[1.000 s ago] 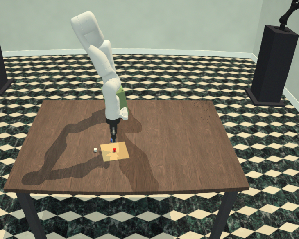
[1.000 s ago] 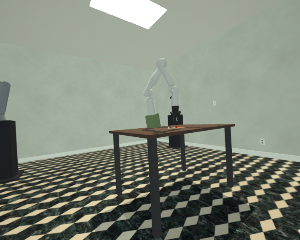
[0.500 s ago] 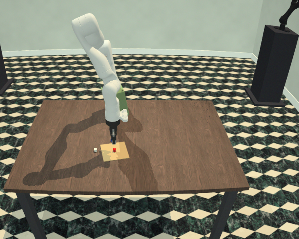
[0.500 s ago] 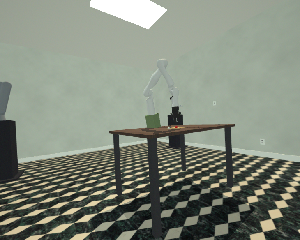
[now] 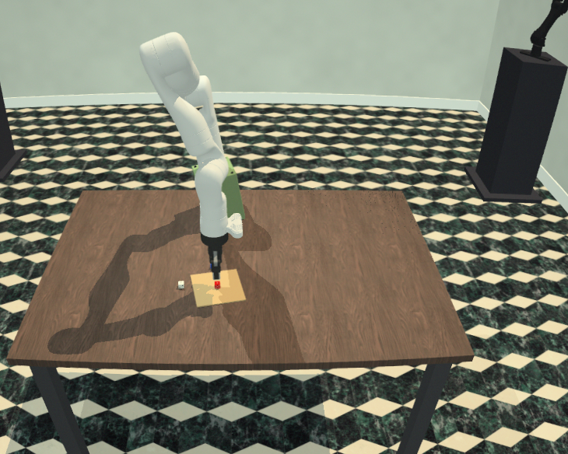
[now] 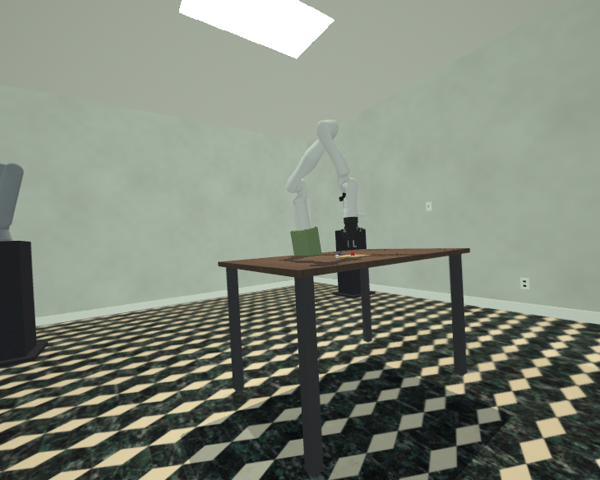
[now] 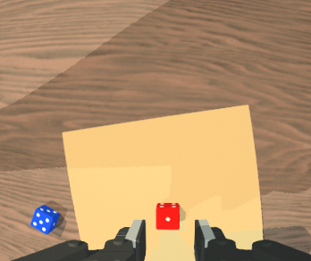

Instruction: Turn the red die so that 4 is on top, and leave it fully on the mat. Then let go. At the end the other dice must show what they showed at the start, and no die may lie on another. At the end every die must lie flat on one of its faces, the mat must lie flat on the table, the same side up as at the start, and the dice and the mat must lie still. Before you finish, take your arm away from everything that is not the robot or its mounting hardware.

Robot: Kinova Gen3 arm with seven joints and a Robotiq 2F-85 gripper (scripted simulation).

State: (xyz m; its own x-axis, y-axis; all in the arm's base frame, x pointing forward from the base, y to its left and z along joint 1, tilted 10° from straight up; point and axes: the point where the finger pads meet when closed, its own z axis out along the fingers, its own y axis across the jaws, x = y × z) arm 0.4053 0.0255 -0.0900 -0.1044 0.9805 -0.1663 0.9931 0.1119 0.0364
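My hand is 6 cm above the red die. Also, from my hand: mat: 7 cm below; white die: 11 cm to the right, 6 cm below; blue die: 10 cm behind, 6 cm below, 2 cm to the right.
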